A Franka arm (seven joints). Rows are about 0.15 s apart.
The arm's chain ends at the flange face. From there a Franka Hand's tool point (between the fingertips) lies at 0.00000 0.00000 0.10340 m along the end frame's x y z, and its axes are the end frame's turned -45 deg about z.
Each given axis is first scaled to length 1.
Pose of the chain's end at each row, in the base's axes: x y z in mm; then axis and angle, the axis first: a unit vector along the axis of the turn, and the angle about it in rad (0 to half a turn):
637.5, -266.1, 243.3, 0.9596, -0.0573, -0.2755, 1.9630
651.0, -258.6, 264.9, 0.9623, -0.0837, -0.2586, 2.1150
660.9, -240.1, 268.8, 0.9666, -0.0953, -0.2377, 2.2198
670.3, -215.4, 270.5, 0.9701, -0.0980, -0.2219, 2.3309
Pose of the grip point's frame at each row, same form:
594.2, -355.5, 214.6, 0.8347, 0.2888, -0.4689, 2.2618
604.5, -340.3, 221.9, 0.8628, 0.2725, -0.4258, 2.3890
614.9, -316.0, 215.7, 0.8818, 0.2674, -0.3886, 2.4702
625.4, -284.3, 207.9, 0.8956, 0.2692, -0.3541, 2.5609

